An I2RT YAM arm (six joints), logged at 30 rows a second.
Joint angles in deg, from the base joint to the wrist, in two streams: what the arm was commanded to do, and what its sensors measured. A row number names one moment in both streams.
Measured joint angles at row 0:
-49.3, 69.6, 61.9, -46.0, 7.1, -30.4
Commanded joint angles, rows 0 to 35:
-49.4, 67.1, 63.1, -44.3, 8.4, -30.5
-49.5, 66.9, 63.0, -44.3, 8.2, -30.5
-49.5, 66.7, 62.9, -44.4, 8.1, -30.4
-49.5, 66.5, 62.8, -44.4, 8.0, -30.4
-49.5, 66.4, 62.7, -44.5, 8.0, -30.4
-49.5, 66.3, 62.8, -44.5, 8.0, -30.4
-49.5, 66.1, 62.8, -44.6, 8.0, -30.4
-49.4, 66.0, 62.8, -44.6, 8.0, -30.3
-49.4, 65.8, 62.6, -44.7, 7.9, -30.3
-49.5, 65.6, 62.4, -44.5, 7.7, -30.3
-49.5, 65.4, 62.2, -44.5, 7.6, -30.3
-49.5, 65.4, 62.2, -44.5, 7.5, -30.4
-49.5, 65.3, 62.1, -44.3, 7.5, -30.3
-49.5, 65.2, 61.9, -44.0, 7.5, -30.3
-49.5, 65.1, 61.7, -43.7, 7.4, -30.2
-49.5, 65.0, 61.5, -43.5, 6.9, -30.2
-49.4, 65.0, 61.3, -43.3, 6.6, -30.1
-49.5, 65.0, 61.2, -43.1, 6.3, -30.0
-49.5, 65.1, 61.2, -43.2, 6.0, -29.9
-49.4, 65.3, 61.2, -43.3, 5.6, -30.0
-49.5, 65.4, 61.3, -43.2, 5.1, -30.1
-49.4, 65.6, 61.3, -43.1, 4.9, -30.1
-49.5, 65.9, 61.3, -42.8, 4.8, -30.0
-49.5, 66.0, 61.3, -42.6, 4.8, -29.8
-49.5, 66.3, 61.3, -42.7, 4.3, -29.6
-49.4, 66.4, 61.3, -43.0, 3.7, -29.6
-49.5, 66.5, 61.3, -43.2, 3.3, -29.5
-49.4, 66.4, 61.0, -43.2, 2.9, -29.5
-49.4, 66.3, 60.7, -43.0, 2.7, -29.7
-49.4, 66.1, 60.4, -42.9, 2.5, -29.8
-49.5, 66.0, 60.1, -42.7, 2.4, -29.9
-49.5, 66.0, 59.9, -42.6, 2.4, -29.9
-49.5, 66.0, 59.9, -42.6, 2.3, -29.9
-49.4, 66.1, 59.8, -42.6, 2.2, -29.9
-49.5, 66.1, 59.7, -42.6, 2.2, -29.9
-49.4, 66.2, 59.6, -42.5, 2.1, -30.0
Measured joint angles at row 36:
-49.2, 66.7, 60.1, -44.8, 2.7, -30.2
